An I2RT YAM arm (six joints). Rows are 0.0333 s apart.
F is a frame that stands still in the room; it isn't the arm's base.
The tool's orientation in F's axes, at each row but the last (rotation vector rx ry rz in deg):
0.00, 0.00, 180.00
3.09, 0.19, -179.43
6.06, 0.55, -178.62
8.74, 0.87, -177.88
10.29, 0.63, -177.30
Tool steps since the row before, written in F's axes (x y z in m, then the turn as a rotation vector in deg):
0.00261, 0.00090, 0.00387, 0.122, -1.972, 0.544
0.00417, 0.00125, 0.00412, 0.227, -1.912, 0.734
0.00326, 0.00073, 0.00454, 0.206, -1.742, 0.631
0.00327, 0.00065, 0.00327, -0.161, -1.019, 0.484
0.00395, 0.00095, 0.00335, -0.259, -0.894, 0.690
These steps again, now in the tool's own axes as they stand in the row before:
-0.00261, -0.00090, 0.00387, -0.122, 1.972, 0.544
-0.00432, -0.00122, 0.00397, -0.234, 1.913, 0.730
-0.00358, -0.00068, 0.00430, -0.210, 1.743, 0.628
-0.00359, -0.00057, 0.00293, 0.146, 1.009, 0.509
-0.00435, -0.00080, 0.00286, 0.214, 0.879, 0.724

